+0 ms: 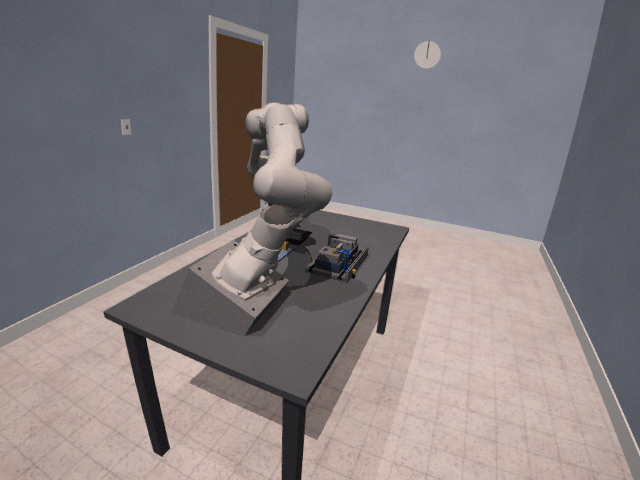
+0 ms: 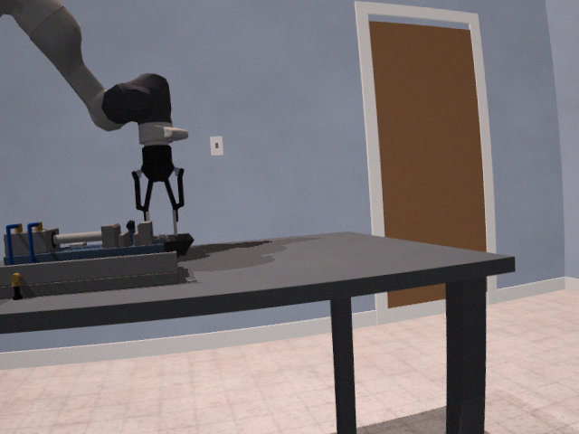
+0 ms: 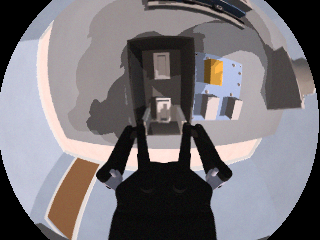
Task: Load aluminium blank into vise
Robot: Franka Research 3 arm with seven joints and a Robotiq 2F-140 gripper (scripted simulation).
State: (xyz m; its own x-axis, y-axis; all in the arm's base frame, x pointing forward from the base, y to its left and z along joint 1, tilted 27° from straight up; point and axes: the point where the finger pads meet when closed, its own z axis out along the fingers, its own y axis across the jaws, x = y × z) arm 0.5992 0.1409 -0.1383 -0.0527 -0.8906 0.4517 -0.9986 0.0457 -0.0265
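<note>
The blue infeed plate is 170 mm behind my hand, 70 mm below it and 40 mm to the right of it. Round my hand: work stop (330 mm to the right, 70 mm behind, 20 mm above); then vise (370 mm to the right, 150 mm behind, 30 mm below); then brass blank (130 mm behind, 90 mm to the right, 50 mm below).
</note>
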